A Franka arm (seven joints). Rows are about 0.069 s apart.
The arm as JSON. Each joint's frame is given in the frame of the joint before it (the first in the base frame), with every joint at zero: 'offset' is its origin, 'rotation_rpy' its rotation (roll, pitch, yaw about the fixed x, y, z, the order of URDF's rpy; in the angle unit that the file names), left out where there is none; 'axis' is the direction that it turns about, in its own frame. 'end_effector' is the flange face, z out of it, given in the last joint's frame.
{
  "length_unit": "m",
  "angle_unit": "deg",
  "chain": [
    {
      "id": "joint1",
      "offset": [
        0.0,
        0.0,
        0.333
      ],
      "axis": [
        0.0,
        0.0,
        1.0
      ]
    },
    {
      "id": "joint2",
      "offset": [
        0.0,
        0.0,
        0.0
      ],
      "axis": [
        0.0,
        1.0,
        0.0
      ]
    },
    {
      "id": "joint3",
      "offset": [
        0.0,
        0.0,
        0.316
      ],
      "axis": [
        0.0,
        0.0,
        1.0
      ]
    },
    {
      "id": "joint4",
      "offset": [
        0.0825,
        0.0,
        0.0
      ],
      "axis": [
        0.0,
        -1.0,
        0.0
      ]
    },
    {
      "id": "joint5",
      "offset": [
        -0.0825,
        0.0,
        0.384
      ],
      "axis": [
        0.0,
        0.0,
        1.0
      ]
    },
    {
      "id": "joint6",
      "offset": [
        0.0,
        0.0,
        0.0
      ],
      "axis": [
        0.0,
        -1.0,
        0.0
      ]
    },
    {
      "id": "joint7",
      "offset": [
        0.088,
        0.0,
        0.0
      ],
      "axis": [
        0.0,
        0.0,
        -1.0
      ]
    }
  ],
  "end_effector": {
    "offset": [
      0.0,
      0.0,
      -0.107
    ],
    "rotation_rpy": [
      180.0,
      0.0,
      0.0
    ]
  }
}
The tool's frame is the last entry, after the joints.
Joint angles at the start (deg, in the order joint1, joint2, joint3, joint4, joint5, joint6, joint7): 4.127, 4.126, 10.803, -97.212, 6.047, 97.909, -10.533
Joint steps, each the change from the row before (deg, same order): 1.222, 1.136, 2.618, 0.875, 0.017, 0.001, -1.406; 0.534, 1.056, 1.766, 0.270, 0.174, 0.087, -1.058; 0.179, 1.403, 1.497, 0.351, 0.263, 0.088, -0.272; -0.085, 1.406, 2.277, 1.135, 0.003, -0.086, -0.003; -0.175, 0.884, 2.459, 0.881, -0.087, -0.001, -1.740; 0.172, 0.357, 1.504, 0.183, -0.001, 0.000, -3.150
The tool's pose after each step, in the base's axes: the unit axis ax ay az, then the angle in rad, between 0 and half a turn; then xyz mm. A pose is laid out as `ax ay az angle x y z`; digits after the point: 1 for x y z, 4 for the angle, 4 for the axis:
-0.9661 -0.2559 0.0347 3.0199 551.7 192.9 533.4
-0.9581 -0.2833 0.0412 3.0110 547.8 215.0 525.8
-0.9531 -0.2984 0.0501 2.9992 546.7 231.4 515.5
-0.9472 -0.3162 0.0538 2.9885 544.2 252.0 511.8
-0.9356 -0.3491 0.0531 2.9781 538.7 272.6 511.8
-0.9202 -0.3880 0.0528 2.9703 532.2 287.4 510.8

